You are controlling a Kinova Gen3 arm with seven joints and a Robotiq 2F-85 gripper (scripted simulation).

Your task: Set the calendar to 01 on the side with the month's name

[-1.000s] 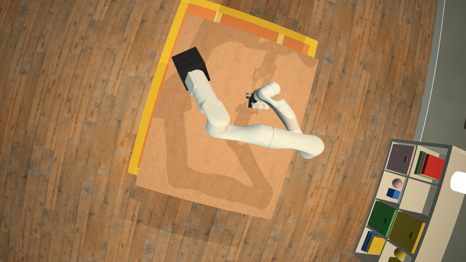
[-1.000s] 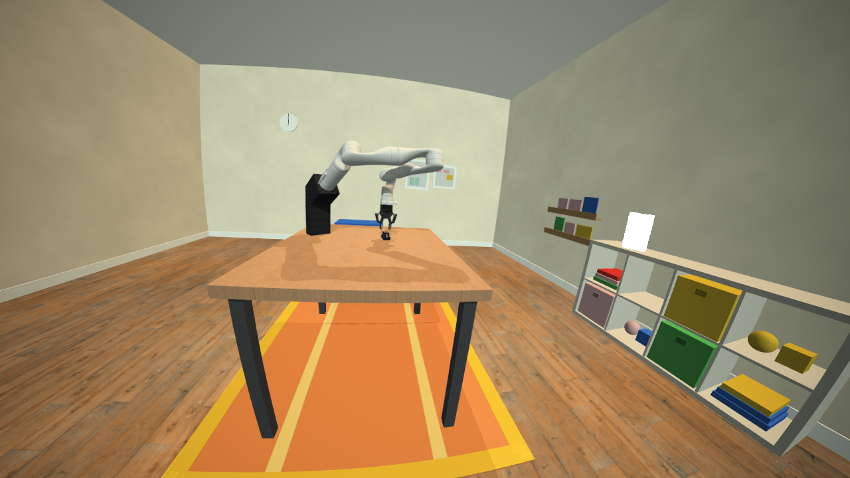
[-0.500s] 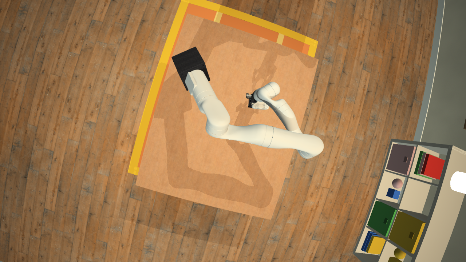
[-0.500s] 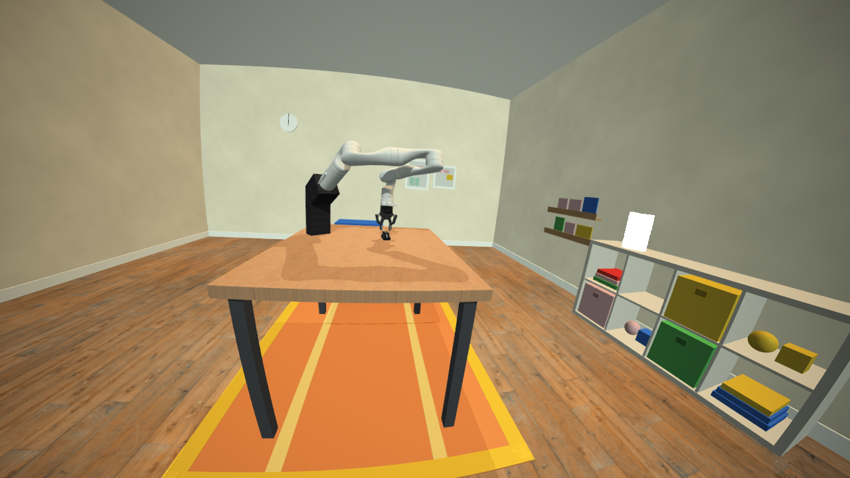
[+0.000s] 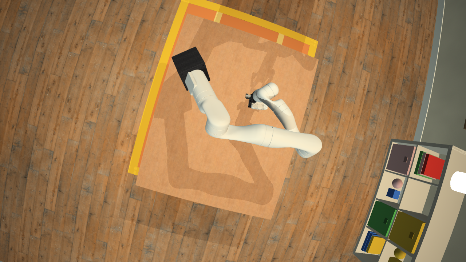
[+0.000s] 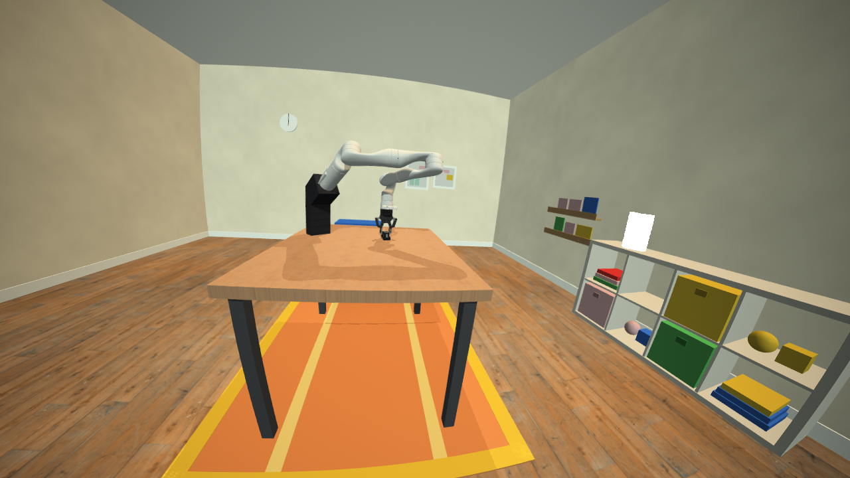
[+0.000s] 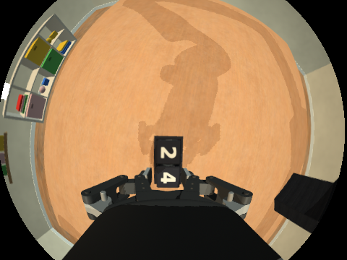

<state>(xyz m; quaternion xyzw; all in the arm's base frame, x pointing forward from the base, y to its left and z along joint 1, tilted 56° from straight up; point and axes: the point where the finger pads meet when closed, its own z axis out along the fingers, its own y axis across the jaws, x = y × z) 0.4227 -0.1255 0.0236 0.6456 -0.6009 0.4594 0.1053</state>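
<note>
The black calendar tray is 3 cm below my hand, 2 cm to the right of it and 1 cm behind it. The rest, counted from my hand: black digit cube: 3 cm to the right, 2 cm below, 1 cm behind.
</note>
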